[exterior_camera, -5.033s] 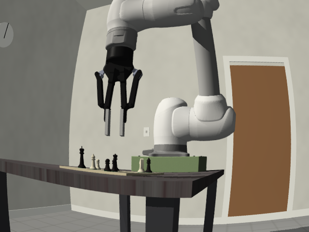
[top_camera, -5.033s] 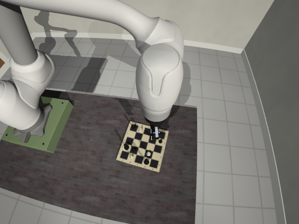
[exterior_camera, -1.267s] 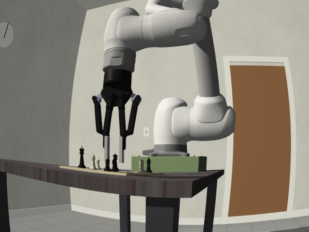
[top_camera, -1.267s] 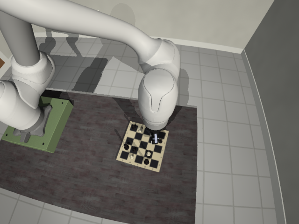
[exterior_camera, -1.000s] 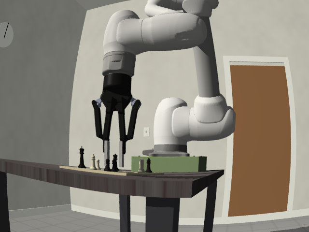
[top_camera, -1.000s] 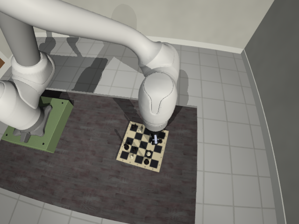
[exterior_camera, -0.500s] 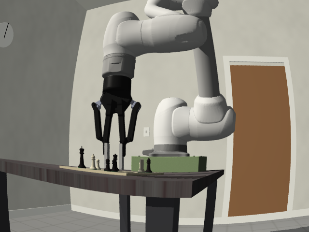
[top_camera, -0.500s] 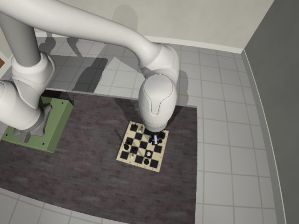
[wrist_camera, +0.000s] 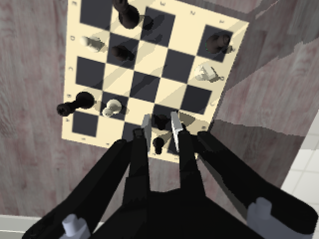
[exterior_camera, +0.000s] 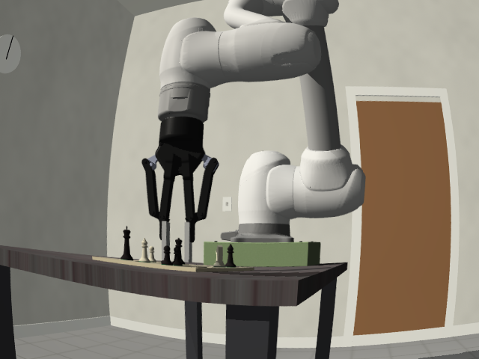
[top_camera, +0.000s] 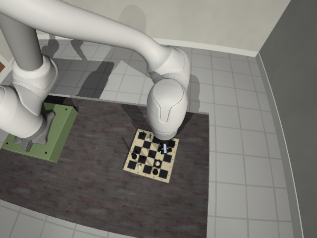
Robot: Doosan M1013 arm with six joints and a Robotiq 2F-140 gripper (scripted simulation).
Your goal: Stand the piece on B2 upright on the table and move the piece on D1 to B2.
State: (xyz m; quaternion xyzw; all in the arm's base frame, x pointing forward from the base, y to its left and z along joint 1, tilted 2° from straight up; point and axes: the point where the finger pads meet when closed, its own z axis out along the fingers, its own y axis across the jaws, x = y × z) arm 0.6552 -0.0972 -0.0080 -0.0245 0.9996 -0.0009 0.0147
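Right now the chessboard is 5 cm behind my hand, 4 cm below it and 2 cm to the right of it. Round my hand: white pawn: 11 cm behind, 8 cm to the right, 3 cm below.
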